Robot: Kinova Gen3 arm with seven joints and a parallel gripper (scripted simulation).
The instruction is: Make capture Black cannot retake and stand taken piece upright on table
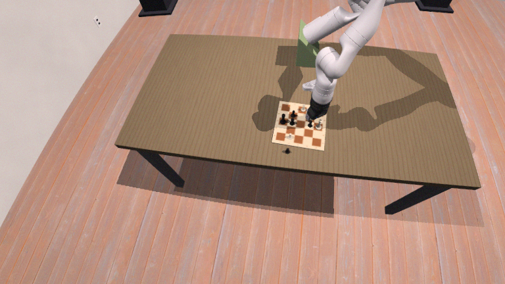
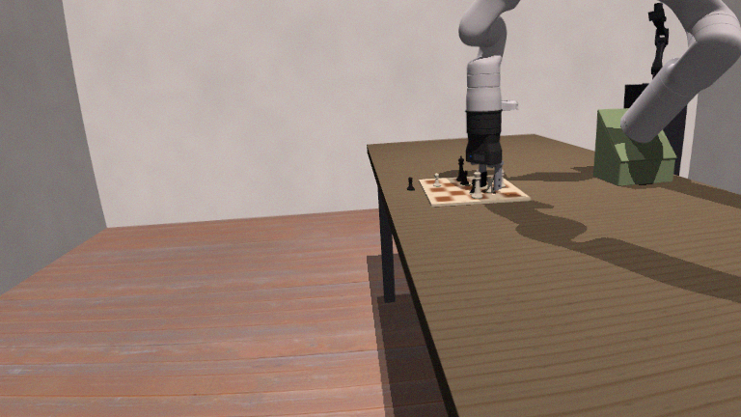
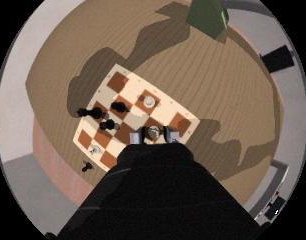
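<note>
Right now my hand is 50 mm short of the tall white piece and 30 mm to the right of it. From my hand the other things lie so: chessboard (50 mm to the right, 30 mm below, 30 mm ahead); then white pawn (100 mm ahead, 90 mm to the right, 10 mm below).
</note>
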